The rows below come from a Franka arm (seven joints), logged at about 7 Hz.
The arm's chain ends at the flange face. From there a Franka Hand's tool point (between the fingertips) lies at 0.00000 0.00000 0.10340 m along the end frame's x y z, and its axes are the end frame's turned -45 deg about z.
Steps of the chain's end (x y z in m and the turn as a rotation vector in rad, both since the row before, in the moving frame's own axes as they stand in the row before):
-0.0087, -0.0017, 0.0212, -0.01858, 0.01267, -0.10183
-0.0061, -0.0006, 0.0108, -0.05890, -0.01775, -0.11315
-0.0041, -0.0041, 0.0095, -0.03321, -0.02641, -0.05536
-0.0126, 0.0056, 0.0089, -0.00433, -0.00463, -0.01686
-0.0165, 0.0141, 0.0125, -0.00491, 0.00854, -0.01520
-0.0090, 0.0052, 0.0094, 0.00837, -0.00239, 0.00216
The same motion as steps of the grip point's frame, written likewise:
-0.0053, -0.0051, 0.0212, -0.02210, -0.00418, -0.10183
-0.0093, -0.0014, 0.0106, -0.02910, -0.05420, -0.11315
-0.0043, -0.0052, 0.0094, -0.00481, -0.04216, -0.05536
-0.0135, -0.0050, 0.0089, 0.00021, -0.00634, -0.01686
-0.0214, -0.0007, 0.0125, -0.00951, 0.00257, -0.01520
-0.0096, -0.0035, 0.0094, 0.00761, 0.00423, 0.00216

